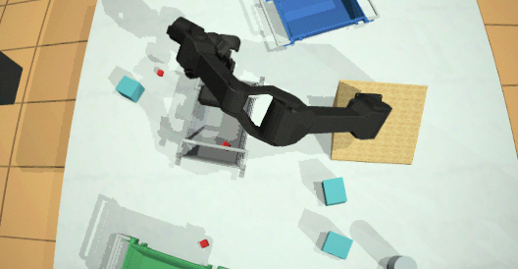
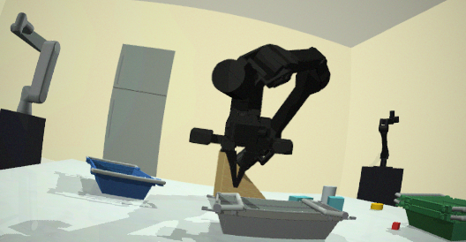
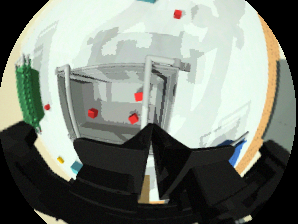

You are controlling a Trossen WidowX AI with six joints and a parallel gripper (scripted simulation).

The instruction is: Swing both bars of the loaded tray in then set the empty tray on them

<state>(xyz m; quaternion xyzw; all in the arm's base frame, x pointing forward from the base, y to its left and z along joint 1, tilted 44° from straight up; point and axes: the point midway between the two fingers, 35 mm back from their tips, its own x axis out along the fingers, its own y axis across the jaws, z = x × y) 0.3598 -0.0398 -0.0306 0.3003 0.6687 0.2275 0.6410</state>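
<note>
My gripper tip is 28 cm to the left of the blue tray, 24 cm past it and 4 cm above it. Also, from my gripper tip: grey cylinder: 47 cm behind, 42 cm to the left, 5 cm below.
</note>
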